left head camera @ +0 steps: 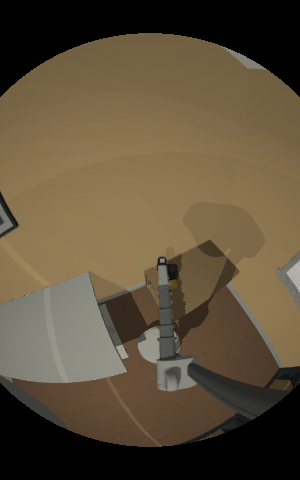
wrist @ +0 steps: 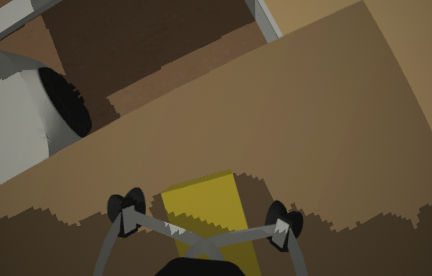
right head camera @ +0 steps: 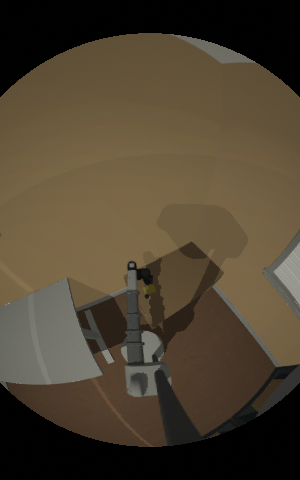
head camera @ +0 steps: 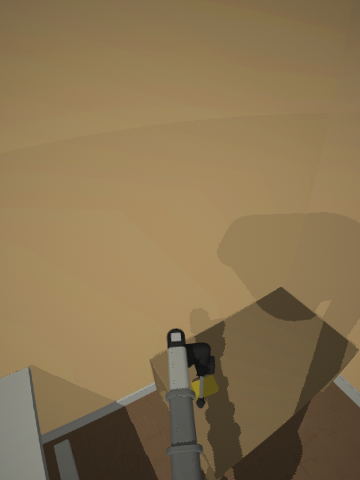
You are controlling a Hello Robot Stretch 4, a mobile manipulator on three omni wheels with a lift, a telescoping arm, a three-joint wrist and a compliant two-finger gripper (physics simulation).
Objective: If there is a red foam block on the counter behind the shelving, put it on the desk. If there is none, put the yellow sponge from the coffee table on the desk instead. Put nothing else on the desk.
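Where they show: gripper, fingertip midpoint: point(wrist: 205, 210); robot's base, link origin: point(left head camera: 158, 343).
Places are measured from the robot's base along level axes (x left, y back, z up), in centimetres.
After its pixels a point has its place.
Note:
The yellow sponge point(head camera: 211, 386) {x -13.4, y -53.0, z 46.9 cm} point(left head camera: 174, 284) {x -14.0, y -52.9, z 46.8 cm} point(right head camera: 149, 289) {x -11.3, y -52.6, z 46.8 cm} point(wrist: 200, 202) {x -7.4, y -52.8, z 46.8 cm} lies flat on a tan-brown table point(head camera: 280, 360) {x -48.6, y -62.7, z 42.3 cm} point(left head camera: 210, 272) {x -54.0, y -64.2, z 42.3 cm} point(right head camera: 187, 280) {x -48.2, y -59.2, z 42.3 cm} point(wrist: 300, 100) {x 1.8, y -62.7, z 42.3 cm}; I cannot tell for certain which table this is. My gripper point(head camera: 201, 400) point(right head camera: 147, 295) {x -8.8, y -53.1, z 44.1 cm} point(wrist: 205, 210) {x -8.8, y -53.1, z 44.1 cm} is open, above the sponge. In the wrist view one fingertip is left of the sponge and the other right of it, with gaps on both sides. The near end of the sponge is hidden behind the gripper body. No red foam block shows in these views.
A white table top point(head camera: 15, 425) {x 52.6, y -33.4, z 69.3 cm} point(left head camera: 25, 335) {x 105.2, y 12.9, z 69.3 cm} point(right head camera: 20, 340) {x 93.9, y 9.8, z 69.3 cm} stands at the left. My round white base point(left head camera: 146, 345) {x 11.7, y 0.5, z 18.8 cm} point(wrist: 20, 115) {x 4.3, y -12.2, z 18.6 cm} is close to the tan-brown table's edge. Walls stand behind and to the right. A white slatted panel point(right head camera: 291, 280) {x -121.7, y -14.1, z 91.2 cm} and dark framing point(right head camera: 245, 412) are at the right.

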